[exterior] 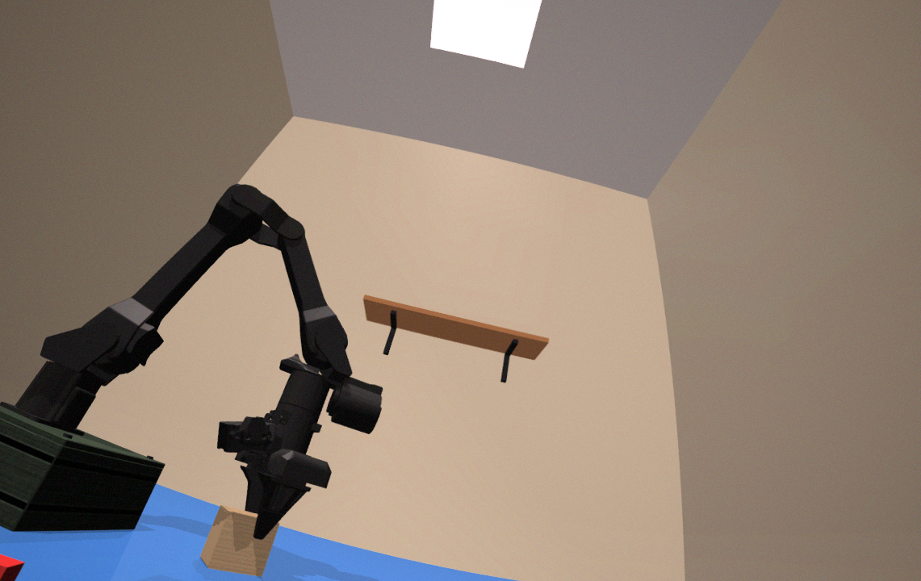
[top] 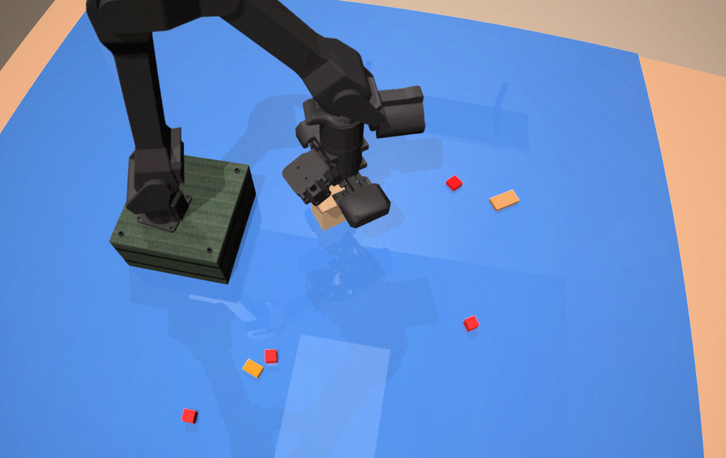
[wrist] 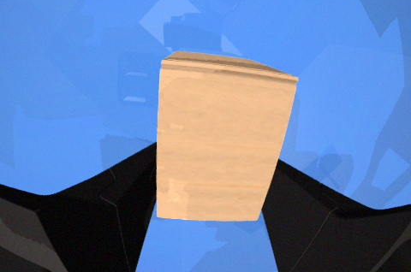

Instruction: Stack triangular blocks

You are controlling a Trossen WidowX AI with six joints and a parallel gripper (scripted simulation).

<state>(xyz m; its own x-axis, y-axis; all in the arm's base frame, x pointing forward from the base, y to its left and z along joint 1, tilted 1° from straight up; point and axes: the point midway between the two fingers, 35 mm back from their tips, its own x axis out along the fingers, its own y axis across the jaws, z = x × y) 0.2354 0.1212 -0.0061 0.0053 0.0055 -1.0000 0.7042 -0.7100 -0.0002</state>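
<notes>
My gripper tip is 20 mm past the tan triangular block, 20 mm to the left of it and 20 mm above it.
</notes>
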